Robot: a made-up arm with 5 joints. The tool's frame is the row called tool. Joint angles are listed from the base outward.
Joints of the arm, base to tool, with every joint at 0 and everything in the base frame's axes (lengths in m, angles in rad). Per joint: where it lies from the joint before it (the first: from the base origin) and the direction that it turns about. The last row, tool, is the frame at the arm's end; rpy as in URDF.
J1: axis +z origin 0 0 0.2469
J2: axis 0 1 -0.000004 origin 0 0 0
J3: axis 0 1 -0.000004 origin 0.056 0 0.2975
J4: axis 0 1 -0.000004 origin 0.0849 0 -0.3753
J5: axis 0 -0.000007 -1 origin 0.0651 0 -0.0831
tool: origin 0 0 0 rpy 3.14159 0 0
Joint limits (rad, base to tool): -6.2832..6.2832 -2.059..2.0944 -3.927..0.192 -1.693..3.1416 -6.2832..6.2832
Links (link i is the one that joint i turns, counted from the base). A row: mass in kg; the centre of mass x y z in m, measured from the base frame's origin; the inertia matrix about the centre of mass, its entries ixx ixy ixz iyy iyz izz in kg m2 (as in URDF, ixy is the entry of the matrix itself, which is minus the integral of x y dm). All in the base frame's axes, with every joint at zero. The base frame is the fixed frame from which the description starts. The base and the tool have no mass.
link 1: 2.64; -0.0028 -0.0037 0.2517; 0.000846 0 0 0.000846 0 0.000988
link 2: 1.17; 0.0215 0.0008 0.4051; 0.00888 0 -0.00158 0.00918 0 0.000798
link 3: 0.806; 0.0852 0.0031 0.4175; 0.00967 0 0.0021 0.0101 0 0.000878
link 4: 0.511; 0.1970 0.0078 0.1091; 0.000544 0 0.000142 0.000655 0 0.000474
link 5: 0.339; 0.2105 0.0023 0.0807; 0.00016 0 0 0.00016 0 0.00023
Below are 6 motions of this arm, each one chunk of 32 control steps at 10 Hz.
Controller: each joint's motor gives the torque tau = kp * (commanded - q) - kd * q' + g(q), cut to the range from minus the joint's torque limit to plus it. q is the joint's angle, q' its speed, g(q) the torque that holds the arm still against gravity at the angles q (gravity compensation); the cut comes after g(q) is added. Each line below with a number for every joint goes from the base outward.
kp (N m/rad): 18 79 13 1.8 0.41
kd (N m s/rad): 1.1 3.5 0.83 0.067 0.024
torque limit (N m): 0.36 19 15 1.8 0.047
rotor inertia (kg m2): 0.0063 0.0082 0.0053 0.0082 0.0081
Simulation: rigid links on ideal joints. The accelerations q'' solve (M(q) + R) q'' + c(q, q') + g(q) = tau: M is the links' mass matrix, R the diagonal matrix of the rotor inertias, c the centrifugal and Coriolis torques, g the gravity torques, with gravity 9.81 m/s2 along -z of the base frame. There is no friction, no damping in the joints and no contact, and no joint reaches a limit. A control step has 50 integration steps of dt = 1/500 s. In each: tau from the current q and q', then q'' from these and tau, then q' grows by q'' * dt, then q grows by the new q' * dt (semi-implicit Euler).
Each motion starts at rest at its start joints. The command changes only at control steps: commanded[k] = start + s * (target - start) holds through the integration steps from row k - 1 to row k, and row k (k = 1, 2, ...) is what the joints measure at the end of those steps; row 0 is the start. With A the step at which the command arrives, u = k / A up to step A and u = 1 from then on. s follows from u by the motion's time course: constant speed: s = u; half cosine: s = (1 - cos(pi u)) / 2; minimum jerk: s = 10 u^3 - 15 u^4 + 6 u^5; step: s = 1 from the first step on.
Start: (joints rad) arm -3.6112 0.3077 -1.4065 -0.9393 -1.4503
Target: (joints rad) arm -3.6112 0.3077 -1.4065 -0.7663 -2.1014
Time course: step
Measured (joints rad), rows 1 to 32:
1: -3.6111 0.3042 -1.4090 -0.8548 -1.4869
2: -3.6109 0.3056 -1.4175 -0.7318 -1.5960
3: -3.6108 0.3088 -1.4128 -0.6938 -1.7785
4: -3.6109 0.3110 -1.3993 -0.7336 -2.0216
5: -3.6110 0.3108 -1.3923 -0.7761 -2.2472
6: -3.6112 0.3091 -1.3965 -0.7834 -2.4246
7: -3.6115 0.3072 -1.4060 -0.7698 -2.5504
8: -3.6117 0.3063 -1.4125 -0.7618 -2.6222
9: -3.6118 0.3062 -1.4134 -0.7668 -2.6386
10: -3.6118 0.3067 -1.4106 -0.7736 -2.5993
11: -3.6116 0.3075 -1.4074 -0.7727 -2.5051
12: -3.6115 0.3081 -1.4052 -0.7656 -2.3578
13: -3.6113 0.3085 -1.4040 -0.7598 -2.1668
14: -3.6111 0.3085 -1.4038 -0.7597 -1.9964
15: -3.6108 0.3082 -1.4045 -0.7638 -1.8925
16: -3.6106 0.3077 -1.4061 -0.7679 -1.8583
17: -3.6106 0.3073 -1.4077 -0.7698 -1.8944
18: -3.6107 0.3071 -1.4086 -0.7695 -1.9949
19: -3.6109 0.3072 -1.4084 -0.7682 -2.1138
20: -3.6113 0.3076 -1.4074 -0.7665 -2.1997
21: -3.6116 0.3079 -1.4061 -0.7652 -2.2382
22: -3.6118 0.3080 -1.4053 -0.7645 -2.2284
23: -3.6118 0.3080 -1.4052 -0.7645 -2.1743
24: -3.6116 0.3079 -1.4056 -0.7652 -2.1039
25: -3.6112 0.3077 -1.4063 -0.7663 -2.0501
26: -3.6109 0.3076 -1.4069 -0.7672 -2.0309
27: -3.6107 0.3075 -1.4073 -0.7677 -2.0454
28: -3.6107 0.3075 -1.4073 -0.7674 -2.0793
29: -3.6110 0.3076 -1.4070 -0.7667 -2.1137
30: -3.6112 0.3077 -1.4065 -0.7660 -2.1344
31: -3.6115 0.3078 -1.4061 -0.7656 -2.1364
32: -3.6116 0.3078 -1.4060 -0.7655 -2.1235

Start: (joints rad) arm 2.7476 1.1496 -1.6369 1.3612 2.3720
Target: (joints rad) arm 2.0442 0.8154 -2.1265 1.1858 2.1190
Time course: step
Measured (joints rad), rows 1 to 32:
1: 2.7435 1.0859 -1.7123 1.4215 2.3331
2: 2.7327 0.8988 -1.8543 1.3488 2.2220
3: 2.7169 0.8039 -2.1604 1.0639 2.0896
4: 2.6954 0.7520 -2.3644 0.6437 1.9854
5: 2.6659 0.7197 -2.4601 0.5545 1.9323
6: 2.6291 0.7238 -2.4540 0.7298 1.9369
7: 2.5877 0.7628 -2.3442 0.9470 1.9982
8: 2.5423 0.8179 -2.1756 1.1293 2.0864
9: 2.4900 0.8616 -2.0146 1.2832 2.1609
10: 2.4280 0.8757 -1.9217 1.4038 2.1976
11: 2.3573 0.8640 -1.9277 1.4365 2.1936
12: 2.2818 0.8417 -2.0089 1.3297 2.1612
13: 2.2039 0.8192 -2.1094 1.1344 2.1186
14: 2.1225 0.7989 -2.1915 0.9915 2.0828
15: 2.0382 0.7852 -2.2395 0.9726 2.0660
16: 1.9588 0.7845 -2.2437 1.0282 2.0711
17: 1.8852 0.7966 -2.2073 1.0977 2.0919
18: 1.8177 0.8143 -2.1492 1.1636 2.1168
19: 1.7556 0.8288 -2.0941 1.2247 2.1355
20: 1.6988 0.8351 -2.0616 1.2687 2.1427
21: 1.6479 0.8332 -2.0591 1.2759 2.1392
22: 1.6033 0.8263 -2.0809 1.2412 2.1290
23: 1.5654 0.8177 -2.1138 1.1847 2.1176
24: 1.5339 0.8099 -2.1442 1.1387 2.1091
25: 1.5086 0.8051 -2.1633 1.1217 2.1059
26: 1.4894 0.8047 -2.1667 1.1307 2.1080
27: 1.4762 0.8082 -2.1559 1.1534 2.1135
28: 1.4691 0.8137 -2.1369 1.1795 2.1196
29: 1.4681 0.8187 -2.1179 1.2027 2.1240
30: 1.4732 0.8215 -2.1056 1.2172 2.1256
31: 1.4844 0.8217 -2.1029 1.2187 2.1246
32: 1.5018 0.8197 -2.1089 1.2075 2.1220

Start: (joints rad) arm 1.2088 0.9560 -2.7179 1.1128 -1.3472
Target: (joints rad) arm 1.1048 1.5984 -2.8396 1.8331 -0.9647
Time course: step
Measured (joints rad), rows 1 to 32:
1: 1.2060 1.4032 -3.3072 1.1513 -1.3162
2: 1.1982 1.5429 -3.0773 1.2523 -1.2246
3: 1.1837 1.6383 -2.7590 1.6033 -1.0619
4: 1.1583 1.7179 -2.5345 1.9529 -0.8818
5: 1.1210 1.7468 -2.4711 2.1163 -0.7283
6: 1.0876 1.6862 -2.5347 2.0200 -0.6045
7: 1.0669 1.6223 -2.7274 1.7790 -0.5144
8: 1.0549 1.5693 -2.9046 1.5411 -0.4632
9: 1.0488 1.5379 -3.0206 1.4678 -0.4576
10: 1.0479 1.5330 -3.0537 1.5568 -0.5034
11: 1.0523 1.5534 -2.9989 1.7010 -0.6025
12: 1.0624 1.5891 -2.8899 1.8155 -0.7522
13: 1.0791 1.6224 -2.7824 1.8782 -0.9351
14: 1.1007 1.6383 -2.7215 1.9078 -1.0827
15: 1.1202 1.6338 -2.7229 1.9127 -1.1583
16: 1.1334 1.6162 -2.7713 1.8822 -1.1615
17: 1.1400 1.5962 -2.8342 1.8223 -1.0960
18: 1.1405 1.5822 -2.8835 1.7670 -0.9933
19: 1.1351 1.5775 -2.9049 1.7483 -0.9046
20: 1.1241 1.5816 -2.8970 1.7707 -0.8603
21: 1.1097 1.5912 -2.8688 1.8128 -0.8638
22: 1.0961 1.6018 -2.8350 1.8495 -0.9067
23: 1.0869 1.6088 -2.8102 1.8675 -0.9623
24: 1.0837 1.6101 -2.8026 1.8666 -1.0044
25: 1.0866 1.6064 -2.8115 1.8531 -1.0192
26: 1.0939 1.6004 -2.8294 1.8349 -1.0075
27: 1.1028 1.5950 -2.8472 1.8193 -0.9810
28: 1.1106 1.5922 -2.8581 1.8118 -0.9545
29: 1.1156 1.5924 -2.8593 1.8139 -0.9390
30: 1.1169 1.5949 -2.8525 1.8230 -0.9382
31: 1.1148 1.5982 -2.8422 1.8339 -0.9486
32: 1.1103 1.6009 -2.8332 1.8419 -0.9631

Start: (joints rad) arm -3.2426 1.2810 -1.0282 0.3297 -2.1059
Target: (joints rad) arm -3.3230 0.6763 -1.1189 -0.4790 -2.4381
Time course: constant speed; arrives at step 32
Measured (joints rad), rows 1 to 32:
1: -3.2435 1.2659 -1.0179 0.3271 -2.1081
2: -3.2458 1.2455 -1.0130 0.3135 -2.1158
3: -3.2491 1.2263 -1.0186 0.2805 -2.1287
4: -3.2523 1.2062 -1.0299 0.2364 -2.1444
5: -3.2552 1.1854 -1.0432 0.1932 -2.1597
6: -3.2577 1.1650 -1.0543 0.1570 -2.1724
7: -3.2600 1.1456 -1.0606 0.1288 -2.1822
8: -3.2624 1.1271 -1.0618 0.1080 -2.1901
9: -3.2648 1.1091 -1.0596 0.0920 -2.1975
10: -3.2673 1.0913 -1.0566 0.0766 -2.2061
11: -3.2699 1.0732 -1.0549 0.0580 -2.2164
12: -3.2724 1.0546 -1.0559 0.0343 -2.2280
13: -3.2749 1.0355 -1.0598 0.0061 -2.2401
14: -3.2774 1.0160 -1.0656 -0.0246 -2.2518
15: -3.2799 0.9965 -1.0718 -0.0554 -2.2626
16: -3.2824 0.9771 -1.0771 -0.0842 -2.2725
17: -3.2850 0.9581 -1.0808 -0.1101 -2.2819
18: -3.2875 0.9394 -1.0830 -0.1336 -2.2913
19: -3.2901 0.9208 -1.0841 -0.1557 -2.3012
20: -3.2926 0.9023 -1.0850 -0.1779 -2.3116
21: -3.2951 0.8836 -1.0865 -0.2013 -2.3225
22: -3.2975 0.8648 -1.0890 -0.2264 -2.3336
23: -3.3000 0.8458 -1.0924 -0.2529 -2.3444
24: -3.3025 0.8267 -1.0963 -0.2800 -2.3549
25: -3.3051 0.8075 -1.1002 -0.3068 -2.3651
26: -3.3076 0.7885 -1.1037 -0.3330 -2.3751
27: -3.3102 0.7696 -1.1066 -0.3582 -2.3851
28: -3.3127 0.7508 -1.1091 -0.3826 -2.3953
29: -3.3152 0.7321 -1.1113 -0.4069 -2.4057
30: -3.3177 0.7133 -1.1136 -0.4313 -2.4163
31: -3.3202 0.6944 -1.1161 -0.4562 -2.4269
32: -3.3227 0.6755 -1.1190 -0.4816 -2.4375

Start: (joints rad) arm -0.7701 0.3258 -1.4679 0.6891 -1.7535
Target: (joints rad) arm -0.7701 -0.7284 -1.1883 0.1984 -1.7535
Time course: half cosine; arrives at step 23
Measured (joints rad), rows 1 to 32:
1: -0.7701 0.3219 -1.4640 0.6887 -1.7534
2: -0.7702 0.3089 -1.4537 0.6899 -1.7533
3: -0.7702 0.2857 -1.4406 0.6913 -1.7534
4: -0.7702 0.2529 -1.4279 0.6843 -1.7538
5: -0.7702 0.2110 -1.4169 0.6639 -1.7543
6: -0.7702 0.1608 -1.4082 0.6323 -1.7546
7: -0.7702 0.1033 -1.4006 0.5946 -1.7545
8: -0.7702 0.0401 -1.3924 0.5550 -1.7538
9: -0.7702 -0.0275 -1.3818 0.5158 -1.7529
10: -0.7702 -0.0979 -1.3679 0.4787 -1.7520
11: -0.7702 -0.1697 -1.3510 0.4442 -1.7514
12: -0.7701 -0.2418 -1.3321 0.4119 -1.7514
13: -0.7701 -0.3130 -1.3125 0.3804 -1.7519
14: -0.7701 -0.3823 -1.2936 0.3488 -1.7526
15: -0.7700 -0.4484 -1.2763 0.3170 -1.7532
16: -0.7700 -0.5101 -1.2612 0.2856 -1.7534
17: -0.7700 -0.5662 -1.2481 0.2559 -1.7533
18: -0.7699 -0.6156 -1.2368 0.2295 -1.7529
19: -0.7699 -0.6572 -1.2269 0.2078 -1.7524
20: -0.7699 -0.6902 -1.2183 0.1915 -1.7520
21: -0.7699 -0.7139 -1.2112 0.1809 -1.7519
22: -0.7699 -0.7280 -1.2060 0.1759 -1.7520
23: -0.7699 -0.7322 -1.2032 0.1758 -1.7524
24: -0.7700 -0.7307 -1.1996 0.1816 -1.7527
25: -0.7701 -0.7288 -1.1929 0.1934 -1.7530
26: -0.7701 -0.7276 -1.1858 0.2060 -1.7534
27: -0.7702 -0.7268 -1.1809 0.2131 -1.7540
28: -0.7702 -0.7267 -1.1795 0.2130 -1.7545
29: -0.7702 -0.7272 -1.1815 0.2079 -1.7548
30: -0.7701 -0.7280 -1.1855 0.2007 -1.7546
31: -0.7701 -0.7288 -1.1897 0.1942 -1.7540
32: -0.7701 -0.7293 -1.1926 0.1903 -1.7532

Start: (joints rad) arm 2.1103 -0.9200 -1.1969 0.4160 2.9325
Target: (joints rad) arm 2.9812 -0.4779 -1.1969 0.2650 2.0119
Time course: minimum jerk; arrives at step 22
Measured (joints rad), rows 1 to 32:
1: 2.1109 -0.9197 -1.1971 0.4157 2.9323
2: 2.1148 -0.9175 -1.1983 0.4136 2.9307
3: 2.1256 -0.9118 -1.2008 0.4080 2.9248
4: 2.1455 -0.9014 -1.2038 0.3990 2.9106
5: 2.1755 -0.8858 -1.2065 0.3888 2.8842
6: 2.2151 -0.8646 -1.2082 0.3791 2.8434
7: 2.2640 -0.8381 -1.2082 0.3706 2.7881
8: 2.3214 -0.8069 -1.2065 0.3632 2.7203
9: 2.3859 -0.7721 -1.2034 0.3565 2.6435
10: 2.4557 -0.7348 -1.1998 0.3496 2.5615
11: 2.5290 -0.6964 -1.1961 0.3420 2.4778
12: 2.6037 -0.6582 -1.1930 0.3334 2.3954
13: 2.6773 -0.6215 -1.1906 0.3239 2.3165
14: 2.7474 -0.5875 -1.1890 0.3141 2.2428
15: 2.8112 -0.5571 -1.1881 0.3046 2.1760
16: 2.8663 -0.5312 -1.1876 0.2962 2.1179
17: 2.9106 -0.5103 -1.1874 0.2891 2.0700
18: 2.9437 -0.4947 -1.1875 0.2837 2.0338
19: 2.9663 -0.4843 -1.1878 0.2796 2.0099
20: 2.9792 -0.4786 -1.1886 0.2767 1.9979
21: 2.9841 -0.4767 -1.1901 0.2740 1.9962
22: 2.9835 -0.4770 -1.1924 0.2707 2.0016
23: 2.9813 -0.4778 -1.1956 0.2660 2.0100
24: 2.9803 -0.4783 -1.1986 0.2612 2.0171
25: 2.9806 -0.4786 -1.2003 0.2585 2.0201
26: 2.9812 -0.4786 -1.2006 0.2589 2.0188
27: 2.9815 -0.4784 -1.1995 0.2614 2.0149
28: 2.9814 -0.4780 -1.1978 0.2646 2.0106
29: 2.9812 -0.4777 -1.1960 0.2673 2.0080
30: 2.9811 -0.4775 -1.1949 0.2686 2.0077
31: 2.9812 -0.4775 -1.1948 0.2685 2.0093
32: 2.9812 -0.4776 -1.1954 0.2671 2.0117

